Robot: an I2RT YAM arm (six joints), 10 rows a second.
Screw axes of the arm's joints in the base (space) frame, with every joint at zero. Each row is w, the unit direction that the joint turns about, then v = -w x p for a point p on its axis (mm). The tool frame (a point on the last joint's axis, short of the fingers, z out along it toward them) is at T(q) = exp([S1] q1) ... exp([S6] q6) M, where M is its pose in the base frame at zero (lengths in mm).
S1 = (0, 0, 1, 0, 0, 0)
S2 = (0, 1, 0, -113.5, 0, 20)
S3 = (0, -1, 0, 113.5, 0, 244)
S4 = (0, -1, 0, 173.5, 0, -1)
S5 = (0, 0, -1, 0, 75, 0)
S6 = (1, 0, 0, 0, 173.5, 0)
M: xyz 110.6 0 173.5 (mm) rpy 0 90 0 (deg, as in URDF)
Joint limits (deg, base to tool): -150..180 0..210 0..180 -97..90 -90..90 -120..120
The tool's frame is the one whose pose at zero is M.
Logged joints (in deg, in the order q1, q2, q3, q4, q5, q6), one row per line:
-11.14 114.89 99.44 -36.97 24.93 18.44
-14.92 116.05 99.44 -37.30 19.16 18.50
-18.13 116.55 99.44 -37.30 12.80 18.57
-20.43 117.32 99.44 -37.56 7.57 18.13
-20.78 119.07 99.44 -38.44 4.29 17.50
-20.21 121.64 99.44 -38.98 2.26 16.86
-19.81 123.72 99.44 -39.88 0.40 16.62
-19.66 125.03 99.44 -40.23 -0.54 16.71
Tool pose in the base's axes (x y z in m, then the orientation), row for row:
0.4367 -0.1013 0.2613 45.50 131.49 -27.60
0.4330 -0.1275 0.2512 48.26 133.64 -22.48
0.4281 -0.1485 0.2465 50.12 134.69 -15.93
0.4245 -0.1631 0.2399 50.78 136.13 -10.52
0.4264 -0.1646 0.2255 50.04 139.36 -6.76
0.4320 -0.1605 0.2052 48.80 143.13 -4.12
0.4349 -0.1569 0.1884 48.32 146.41 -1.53
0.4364 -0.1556 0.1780 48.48 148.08 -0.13
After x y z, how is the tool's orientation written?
As a rotation vector, in degrees.
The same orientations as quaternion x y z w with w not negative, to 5 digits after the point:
0.30315 0.87606 -0.18389 0.32680
0.31893 0.88316 -0.14856 0.31023
0.33021 0.88740 -0.10495 0.30409
0.33306 0.89287 -0.06900 0.29510
0.32470 0.90427 -0.04386 0.27374
0.31251 0.91658 -0.02638 0.24804
0.30547 0.92558 -0.00967 0.22338
0.30424 0.92927 -0.00082 0.20950

